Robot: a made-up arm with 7 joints. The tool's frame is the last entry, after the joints.
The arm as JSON. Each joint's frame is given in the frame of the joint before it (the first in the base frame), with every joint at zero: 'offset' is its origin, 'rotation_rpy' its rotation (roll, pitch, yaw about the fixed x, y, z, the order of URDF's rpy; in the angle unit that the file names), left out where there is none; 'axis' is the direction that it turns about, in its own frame. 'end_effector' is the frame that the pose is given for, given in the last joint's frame.
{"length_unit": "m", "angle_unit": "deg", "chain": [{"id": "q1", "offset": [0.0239, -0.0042, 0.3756], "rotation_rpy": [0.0, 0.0, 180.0], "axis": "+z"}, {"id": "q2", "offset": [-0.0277, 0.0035, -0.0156], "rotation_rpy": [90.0, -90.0, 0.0], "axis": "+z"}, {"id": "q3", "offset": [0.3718, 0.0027, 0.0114], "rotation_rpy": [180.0, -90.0, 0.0], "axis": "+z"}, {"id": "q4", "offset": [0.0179, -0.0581, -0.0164], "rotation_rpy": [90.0, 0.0, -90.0], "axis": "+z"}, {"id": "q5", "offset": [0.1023, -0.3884, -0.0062], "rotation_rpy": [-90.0, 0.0, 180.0], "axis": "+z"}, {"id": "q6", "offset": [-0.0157, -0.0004, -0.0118], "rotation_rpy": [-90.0, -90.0, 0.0], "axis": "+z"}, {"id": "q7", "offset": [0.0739, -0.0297, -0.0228], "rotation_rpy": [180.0, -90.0, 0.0], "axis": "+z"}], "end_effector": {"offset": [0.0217, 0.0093, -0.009], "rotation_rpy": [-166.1, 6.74, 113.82]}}
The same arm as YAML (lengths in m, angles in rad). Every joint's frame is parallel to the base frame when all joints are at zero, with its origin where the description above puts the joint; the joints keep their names.
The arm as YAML. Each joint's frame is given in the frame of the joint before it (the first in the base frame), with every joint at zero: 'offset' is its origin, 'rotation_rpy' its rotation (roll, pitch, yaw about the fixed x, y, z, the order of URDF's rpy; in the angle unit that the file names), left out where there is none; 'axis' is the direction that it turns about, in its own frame. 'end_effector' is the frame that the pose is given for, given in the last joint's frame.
length_unit: m
angle_unit: rad
chain:
  - id: q1
    offset: [0.0239, -0.0042, 0.3756]
    axis: [0.0, 0.0, 1.0]
  - id: q2
    offset: [0.0277, -0.0035, -0.0156]
    axis: [0.0, 1.0, 0.0]
  - id: q3
    offset: [0.0027, 0.0114, 0.3718]
    axis: [0.0, 0.0, 1.0]
  - id: q4
    offset: [0.0581, 0.0179, -0.0164]
    axis: [0.0, -1.0, 0.0]
  - id: q5
    offset: [0.1023, 0.0062, -0.3884]
    axis: [0.0, 0.0, -1.0]
  - id: q6
    offset: [0.0157, -0.0004, 0.0118]
    axis: [0.0, 1.0, 0.0]
  - id: q7
    offset: [0.0297, -0.0228, -0.0739]
    axis: [0.0, 0.0, -1.0]
end_effector:
  offset: [0.0093, 0.0217, 0.009]
  rotation_rpy: [0.2426, -0.1176, -0.4157]

